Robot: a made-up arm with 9 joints.
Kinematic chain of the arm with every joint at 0, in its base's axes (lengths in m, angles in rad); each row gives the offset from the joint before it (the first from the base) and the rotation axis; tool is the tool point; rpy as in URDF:
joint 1: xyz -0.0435 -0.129 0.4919 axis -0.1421 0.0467 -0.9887
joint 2: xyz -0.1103 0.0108 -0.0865 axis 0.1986 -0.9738 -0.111
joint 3: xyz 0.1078 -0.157 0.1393 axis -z
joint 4: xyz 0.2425 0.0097 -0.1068 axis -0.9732 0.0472 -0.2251
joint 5: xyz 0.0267 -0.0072 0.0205 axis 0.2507 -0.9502 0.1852
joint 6: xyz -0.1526 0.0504 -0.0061 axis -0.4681 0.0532 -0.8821
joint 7: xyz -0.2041 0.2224 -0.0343 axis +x
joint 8: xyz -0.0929 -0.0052 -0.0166 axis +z
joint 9: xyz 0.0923 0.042 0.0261 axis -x
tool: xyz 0.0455 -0.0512 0.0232 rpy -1.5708 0 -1.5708
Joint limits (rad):
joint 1: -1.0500..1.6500
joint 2: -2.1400..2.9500
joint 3: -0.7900..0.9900
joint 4: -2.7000..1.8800
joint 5: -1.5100..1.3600
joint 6: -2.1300..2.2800
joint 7: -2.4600..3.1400
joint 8: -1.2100..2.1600
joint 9: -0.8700..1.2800
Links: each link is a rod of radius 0.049 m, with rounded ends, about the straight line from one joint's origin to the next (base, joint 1, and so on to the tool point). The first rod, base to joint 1, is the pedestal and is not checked.
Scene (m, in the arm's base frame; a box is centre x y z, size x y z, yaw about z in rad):
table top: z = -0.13
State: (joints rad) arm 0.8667 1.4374 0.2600 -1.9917 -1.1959 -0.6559 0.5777 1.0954 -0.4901
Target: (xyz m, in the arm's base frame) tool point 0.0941 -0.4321 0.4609
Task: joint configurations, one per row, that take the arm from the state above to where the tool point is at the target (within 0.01 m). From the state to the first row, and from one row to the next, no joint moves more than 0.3 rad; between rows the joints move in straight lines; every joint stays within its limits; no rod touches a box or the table.
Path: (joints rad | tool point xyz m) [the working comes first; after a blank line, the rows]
Joints at the target: 0.5711 1.7713 0.3565 -2.6254 -0.3229 -1.3430 0.6641 1.1711 -0.4551
Straight joint move there: clear.

1: 0.7682 1.5487 0.2922 -2.2029 -0.9049 -0.8849 0.6065 1.1206 -0.4784 | -0.4386 -0.6427 0.3406
2: 0.6697 1.6600 0.3243 -2.4142 -0.6139 -1.1140 0.6353 1.1459 -0.4668 | -0.1141 -0.6259 0.3566
3: 0.5711 1.7713 0.3565 -2.6254 -0.3229 -1.3430 0.6641 1.1711 -0.4551 | 0.0941 -0.4321 0.4609

